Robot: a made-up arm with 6 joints. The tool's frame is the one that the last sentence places. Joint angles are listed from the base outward.
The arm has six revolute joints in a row. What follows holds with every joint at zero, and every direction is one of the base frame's.
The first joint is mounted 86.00 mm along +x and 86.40 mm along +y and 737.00 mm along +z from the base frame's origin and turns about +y.
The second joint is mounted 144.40 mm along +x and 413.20 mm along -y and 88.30 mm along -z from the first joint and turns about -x.
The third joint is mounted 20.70 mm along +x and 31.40 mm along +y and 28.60 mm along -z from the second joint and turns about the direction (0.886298, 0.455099, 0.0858).
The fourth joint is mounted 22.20 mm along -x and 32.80 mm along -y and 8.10 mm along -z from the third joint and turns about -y.
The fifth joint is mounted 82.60 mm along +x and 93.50 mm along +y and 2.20 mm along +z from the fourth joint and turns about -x.
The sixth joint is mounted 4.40 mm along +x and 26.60 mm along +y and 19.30 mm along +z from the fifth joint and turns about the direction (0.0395, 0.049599, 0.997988).
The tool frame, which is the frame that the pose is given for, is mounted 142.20 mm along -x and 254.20 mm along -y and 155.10 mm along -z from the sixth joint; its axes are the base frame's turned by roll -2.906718, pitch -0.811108 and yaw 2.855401 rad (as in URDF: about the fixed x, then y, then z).
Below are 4 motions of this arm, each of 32 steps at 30 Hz.
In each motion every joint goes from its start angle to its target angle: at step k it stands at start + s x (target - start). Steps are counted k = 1, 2, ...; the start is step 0. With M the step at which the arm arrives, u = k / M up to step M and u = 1 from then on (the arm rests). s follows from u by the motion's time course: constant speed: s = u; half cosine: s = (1 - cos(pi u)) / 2; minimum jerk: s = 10 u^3 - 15 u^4 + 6 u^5.
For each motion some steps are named. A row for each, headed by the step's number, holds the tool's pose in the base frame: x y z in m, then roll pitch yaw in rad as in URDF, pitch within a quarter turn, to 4 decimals.
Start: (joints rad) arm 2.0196 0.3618 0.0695 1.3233 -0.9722 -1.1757
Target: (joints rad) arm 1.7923 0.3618 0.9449 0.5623 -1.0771 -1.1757
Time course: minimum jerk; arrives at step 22
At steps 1, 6, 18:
1: -0.3164 -0.1717 0.7935 -0.8758 -0.8931 -0.1439
6: -0.2848 -0.1449 0.8029 -0.9934 -0.7834 -0.1411
18: 0.0097 -0.0749 0.7857 -1.4524 -0.1189 -0.6359

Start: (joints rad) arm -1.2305 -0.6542 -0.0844 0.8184 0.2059 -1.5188
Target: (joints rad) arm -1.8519 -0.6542 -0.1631 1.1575 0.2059 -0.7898
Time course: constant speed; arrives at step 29
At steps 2, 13, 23, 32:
2: 0.3446 -0.0155 0.8274 1.0357 0.0565 2.6176
13: 0.3633 -0.0795 0.8894 0.9163 0.4421 2.3663
23: 0.3505 -0.1491 0.9637 0.6390 0.6765 1.9759
32: 0.3245 -0.1947 1.0083 0.4002 0.7226 1.6694

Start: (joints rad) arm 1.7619 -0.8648 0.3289 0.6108 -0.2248 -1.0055
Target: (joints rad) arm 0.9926 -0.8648 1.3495 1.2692 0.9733 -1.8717
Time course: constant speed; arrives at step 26
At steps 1, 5, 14, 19, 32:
1: 0.0095 -0.0491 0.7258 -1.5591 -0.4066 -0.4155
5: 0.0549 -0.0429 0.7029 -1.6877 -0.3653 -0.3898
14: 0.1642 -0.0414 0.6488 -1.9656 -0.2003 -0.4050
19: 0.2208 -0.0482 0.6170 -2.1043 -0.0716 -0.4437
32: 0.2808 -0.0586 0.5718 -2.2825 0.1412 -0.4988

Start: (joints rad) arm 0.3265 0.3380 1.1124 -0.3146 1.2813 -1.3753
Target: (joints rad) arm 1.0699 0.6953 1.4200 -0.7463 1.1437 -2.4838
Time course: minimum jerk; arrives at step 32
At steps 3, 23, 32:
3: -0.0370 -0.3377 0.6703 -1.9299 -0.2599 1.6977
23: -0.1306 -0.1803 0.7708 -1.4740 0.3116 1.5429
32: -0.1380 -0.1593 0.7880 -1.3919 0.4125 1.6041

